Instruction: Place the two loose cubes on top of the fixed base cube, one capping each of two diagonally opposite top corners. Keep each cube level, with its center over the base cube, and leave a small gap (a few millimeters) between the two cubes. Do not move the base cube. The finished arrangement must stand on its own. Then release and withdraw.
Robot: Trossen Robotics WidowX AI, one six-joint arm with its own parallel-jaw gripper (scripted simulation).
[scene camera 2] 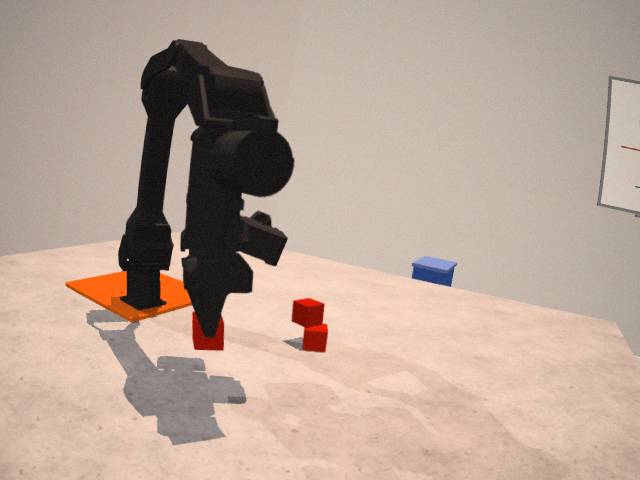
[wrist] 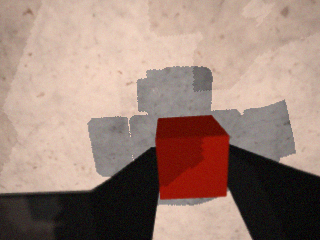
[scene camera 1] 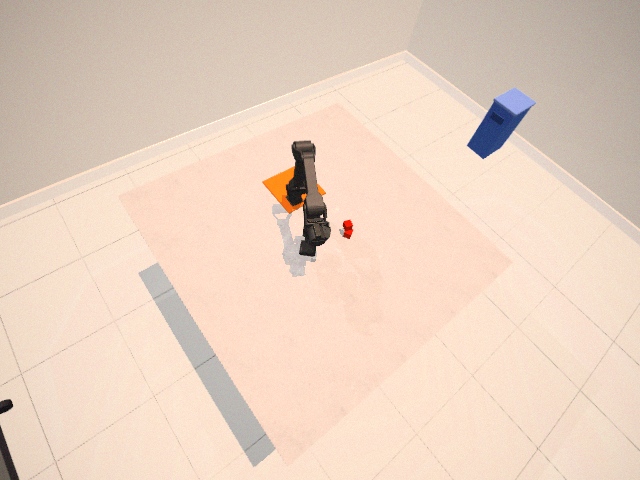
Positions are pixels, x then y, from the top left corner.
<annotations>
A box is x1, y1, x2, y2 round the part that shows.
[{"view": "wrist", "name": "my gripper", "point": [188, 153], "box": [0, 144, 319, 239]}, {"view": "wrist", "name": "red cube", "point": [192, 152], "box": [155, 115, 229, 199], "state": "held by my gripper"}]
</annotations>
